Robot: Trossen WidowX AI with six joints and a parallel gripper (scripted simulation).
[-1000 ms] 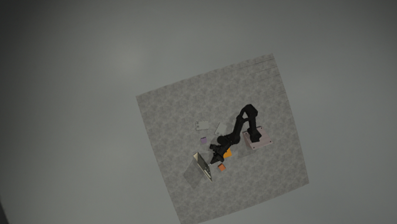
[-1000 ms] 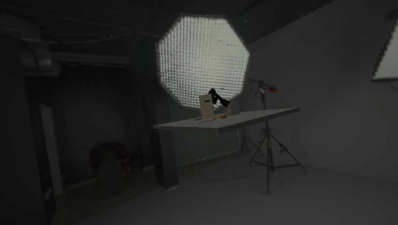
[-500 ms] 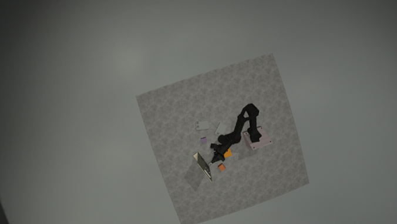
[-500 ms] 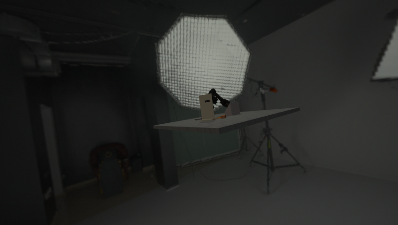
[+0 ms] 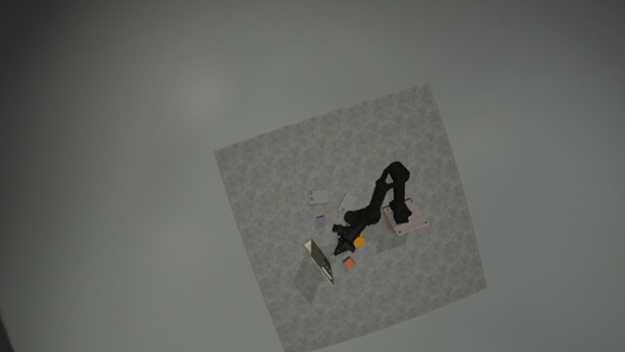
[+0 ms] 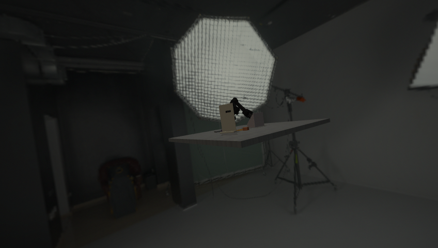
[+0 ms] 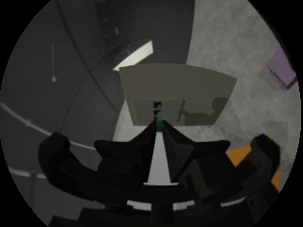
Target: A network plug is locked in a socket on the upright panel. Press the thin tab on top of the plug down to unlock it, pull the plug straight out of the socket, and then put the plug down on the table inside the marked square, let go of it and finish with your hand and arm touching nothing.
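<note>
My gripper tip is 60 mm short of the upright beige panel, 50 mm to the right of it and 80 mm above it. From my gripper tip the other things lie so: purple cube (30 mm ahead, 130 mm to the right, 200 mm below); orange block (80 mm behind, 130 mm to the left, 200 mm below); greenish plug (right at my gripper tip).
</note>
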